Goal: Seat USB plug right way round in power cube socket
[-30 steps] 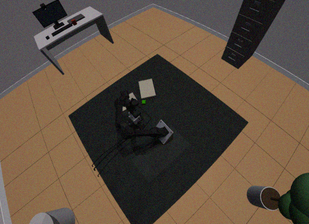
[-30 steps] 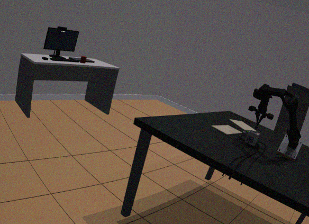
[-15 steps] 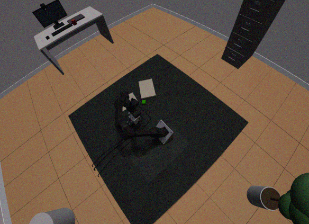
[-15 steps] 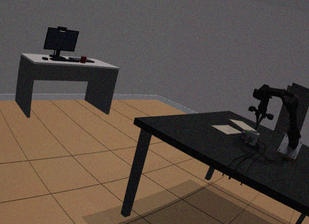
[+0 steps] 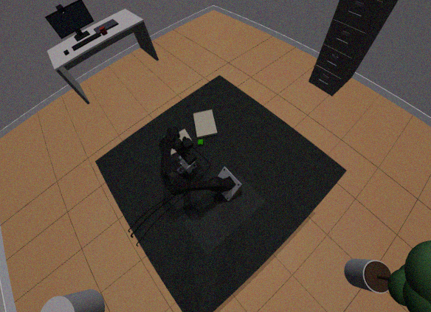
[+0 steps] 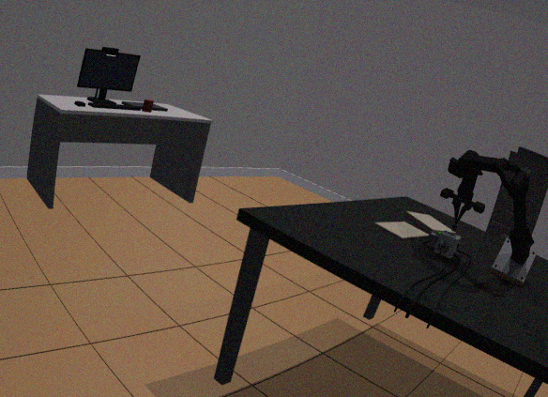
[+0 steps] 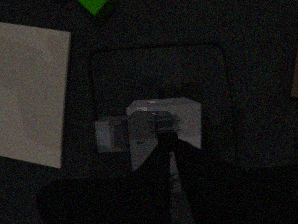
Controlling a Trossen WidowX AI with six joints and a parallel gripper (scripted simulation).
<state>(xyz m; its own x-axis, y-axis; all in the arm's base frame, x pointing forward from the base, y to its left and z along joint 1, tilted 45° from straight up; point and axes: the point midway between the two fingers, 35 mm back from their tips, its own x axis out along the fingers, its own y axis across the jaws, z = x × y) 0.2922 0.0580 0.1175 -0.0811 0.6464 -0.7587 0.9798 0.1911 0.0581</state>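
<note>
Right now the USB plug is 20 mm below my gripper tip. Also, from my gripper tip: small green block 100 mm ahead, 150 mm to the right, 110 mm below.
</note>
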